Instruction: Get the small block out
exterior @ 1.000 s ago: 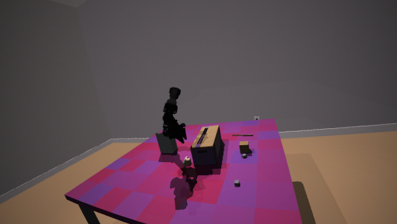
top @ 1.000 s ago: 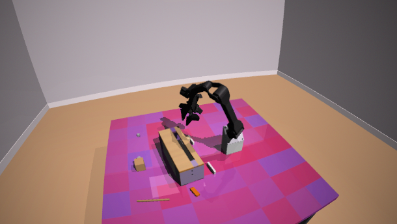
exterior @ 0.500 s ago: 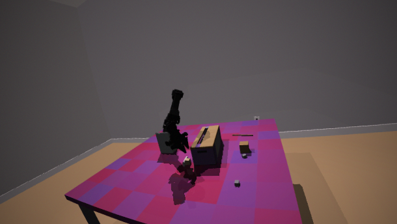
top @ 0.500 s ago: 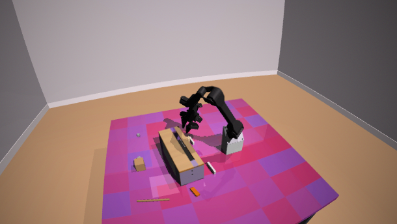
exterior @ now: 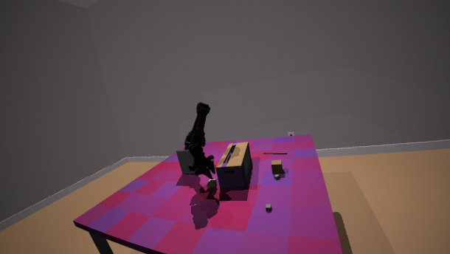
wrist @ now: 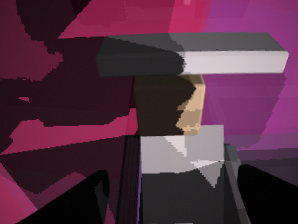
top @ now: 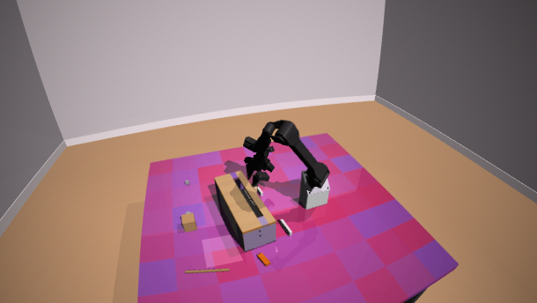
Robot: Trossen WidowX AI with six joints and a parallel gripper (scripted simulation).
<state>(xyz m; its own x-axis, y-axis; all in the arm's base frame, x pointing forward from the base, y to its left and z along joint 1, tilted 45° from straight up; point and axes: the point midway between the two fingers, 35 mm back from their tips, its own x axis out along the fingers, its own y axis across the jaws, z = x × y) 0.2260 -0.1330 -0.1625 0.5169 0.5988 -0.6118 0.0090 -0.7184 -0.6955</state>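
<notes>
Now: the small tan block 4 cm below my gripper tip and 1 cm behind it. Round my gripper tip: thin stick (39 cm to the left, 35 cm ahead, 6 cm below); orange piece (43 cm to the left, 12 cm ahead, 5 cm below).
</notes>
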